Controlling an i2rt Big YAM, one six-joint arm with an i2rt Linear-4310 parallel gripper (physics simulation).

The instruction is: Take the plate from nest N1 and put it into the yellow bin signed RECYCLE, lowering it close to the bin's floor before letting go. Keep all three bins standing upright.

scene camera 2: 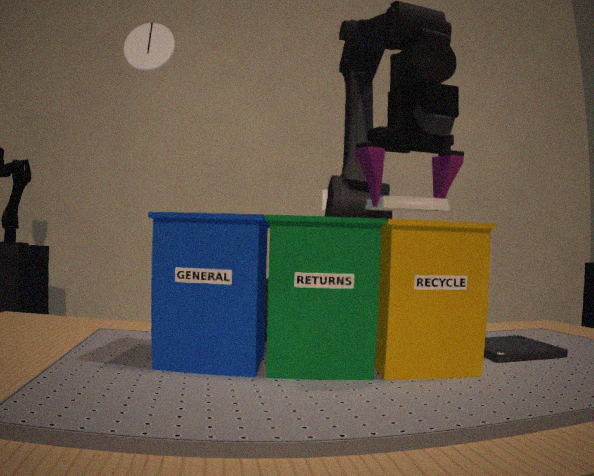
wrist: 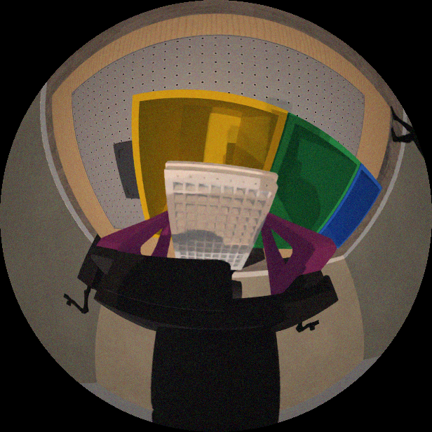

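The white plate, with a grid of small wells, is held roughly level between the magenta fingers. My gripper is shut on it, one finger at each side. The plate hangs a little above the rim of the yellow bin signed RECYCLE. In the wrist view the plate covers the near part of the bin's opening, and the bin's inside shows beyond it. The yellow bin stands upright, and so do the green RETURNS bin and the blue GENERAL bin.
The three bins stand side by side on a grey perforated board, green in the middle. A dark flat block lies on the board beside the yellow bin. The green bin's rim is close beside the plate in the wrist view.
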